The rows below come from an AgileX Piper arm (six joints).
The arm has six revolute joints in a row. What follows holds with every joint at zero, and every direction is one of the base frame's.
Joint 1 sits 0.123 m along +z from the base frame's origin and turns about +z.
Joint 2 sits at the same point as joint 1 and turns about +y.
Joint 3 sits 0.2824 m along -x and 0.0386 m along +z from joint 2 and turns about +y.
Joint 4 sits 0.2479 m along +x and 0.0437 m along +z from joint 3 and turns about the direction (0.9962, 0, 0.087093).
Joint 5 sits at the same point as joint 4 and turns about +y.
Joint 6 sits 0.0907 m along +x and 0.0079 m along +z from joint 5 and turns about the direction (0.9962, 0, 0.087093).
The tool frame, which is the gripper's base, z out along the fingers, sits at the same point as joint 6; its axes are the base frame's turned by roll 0, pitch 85.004 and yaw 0 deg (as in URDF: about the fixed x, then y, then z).
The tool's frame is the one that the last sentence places.
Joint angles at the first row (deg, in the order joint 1, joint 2, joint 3, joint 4, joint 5, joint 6):
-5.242, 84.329, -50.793, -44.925, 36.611, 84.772
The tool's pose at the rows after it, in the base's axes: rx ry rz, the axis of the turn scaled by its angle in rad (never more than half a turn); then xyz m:
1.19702 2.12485 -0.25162 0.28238 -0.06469 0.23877
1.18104 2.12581 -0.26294 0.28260 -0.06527 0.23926
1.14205 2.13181 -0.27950 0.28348 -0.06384 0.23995
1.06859 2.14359 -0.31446 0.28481 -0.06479 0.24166
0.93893 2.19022 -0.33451 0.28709 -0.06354 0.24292
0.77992 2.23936 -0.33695 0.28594 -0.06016 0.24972
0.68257 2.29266 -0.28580 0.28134 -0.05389 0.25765
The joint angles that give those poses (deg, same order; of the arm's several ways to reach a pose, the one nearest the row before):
-5.242, 84.328, -50.793, -45.231, 36.674, 84.773
-5.243, 84.329, -50.793, -46.062, 36.672, 84.701
-4.750, 84.329, -50.733, -47.640, 36.621, 84.635
-4.676, 84.328, -50.733, -50.198, 36.230, 83.395
-4.674, 84.252, -50.734, -50.789, 34.462, 77.938
-4.674, 82.799, -50.733, -48.625, 32.434, 68.726
-4.675, 80.712, -51.026, -40.223, 31.554, 56.976

